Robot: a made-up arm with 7 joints.
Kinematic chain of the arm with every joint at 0, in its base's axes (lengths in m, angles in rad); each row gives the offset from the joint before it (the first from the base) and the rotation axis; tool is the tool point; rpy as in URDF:
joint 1: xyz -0.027 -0.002 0.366 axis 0 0.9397 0.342
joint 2: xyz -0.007 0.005 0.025 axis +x
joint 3: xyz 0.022 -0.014 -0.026 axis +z
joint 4: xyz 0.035 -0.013 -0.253 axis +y
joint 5: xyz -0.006 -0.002 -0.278 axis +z
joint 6: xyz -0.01 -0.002 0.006 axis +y
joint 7: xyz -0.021 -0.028 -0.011 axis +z
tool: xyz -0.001 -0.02 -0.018 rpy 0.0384 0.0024 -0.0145
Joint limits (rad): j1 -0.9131..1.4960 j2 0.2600..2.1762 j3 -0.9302..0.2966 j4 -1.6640..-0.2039 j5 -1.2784..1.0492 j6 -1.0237..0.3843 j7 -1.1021..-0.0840
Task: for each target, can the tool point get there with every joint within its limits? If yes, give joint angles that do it. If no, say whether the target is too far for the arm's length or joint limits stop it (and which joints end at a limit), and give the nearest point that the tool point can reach.
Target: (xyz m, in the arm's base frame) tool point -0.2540 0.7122 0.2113
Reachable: no: too far | nearest point -0.2049 0.5663 0.2479 | short by 0.158 m
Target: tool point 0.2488 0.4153 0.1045
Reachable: yes | joints -0.1248 1.2733 -0.5135 -0.9676 -0.8271 -0.7248 -0.2921
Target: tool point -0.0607 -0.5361 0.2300
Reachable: no: joint limits stop it (at a limit: joint 1, joint 2, joint 3, joint 4, joint 5) | nearest point -0.2063 -0.2561 0.1077 | short by 0.338 m
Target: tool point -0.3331 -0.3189 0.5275
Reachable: no: joint limits stop it (at a limit: joint 1, joint 2, joint 3, joint 4, joint 6) | nearest point -0.5511 -0.1432 0.2784 | short by 0.375 m
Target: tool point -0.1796 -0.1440 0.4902
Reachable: no: joint limits stop it (at a limit: joint 1, joint 3, joint 4, joint 5, joint 6) | nearest point -0.3320 -0.1388 0.1429 | short by 0.379 m
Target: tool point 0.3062 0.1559 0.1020
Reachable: yes | joints -0.2238 1.1452 -0.5202 -1.5085 0.8629 0.2062 -0.8687
